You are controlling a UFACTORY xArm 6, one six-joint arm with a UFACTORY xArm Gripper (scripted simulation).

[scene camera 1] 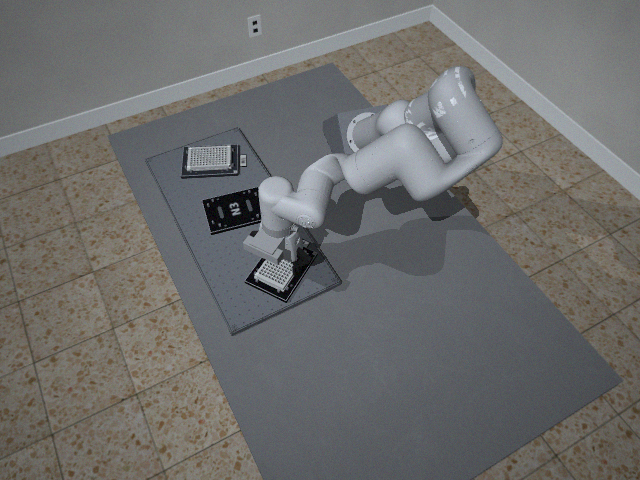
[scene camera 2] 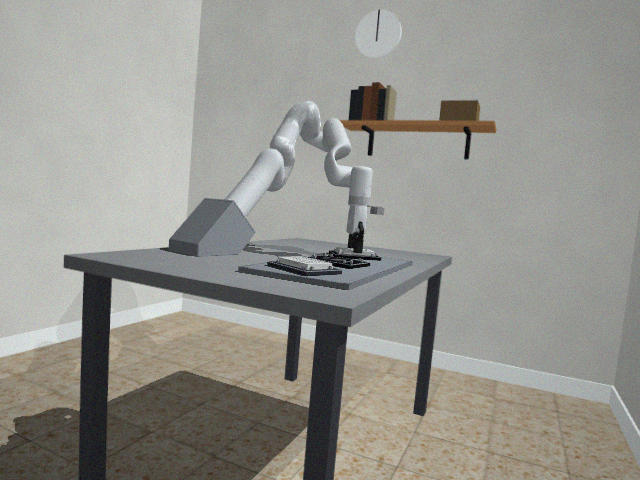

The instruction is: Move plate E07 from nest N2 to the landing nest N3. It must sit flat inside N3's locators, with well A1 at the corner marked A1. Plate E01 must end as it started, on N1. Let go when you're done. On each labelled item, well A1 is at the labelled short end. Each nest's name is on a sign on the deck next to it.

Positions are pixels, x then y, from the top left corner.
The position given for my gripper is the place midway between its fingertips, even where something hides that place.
my gripper: scene camera 1 281, 264; scene camera 2 354, 251
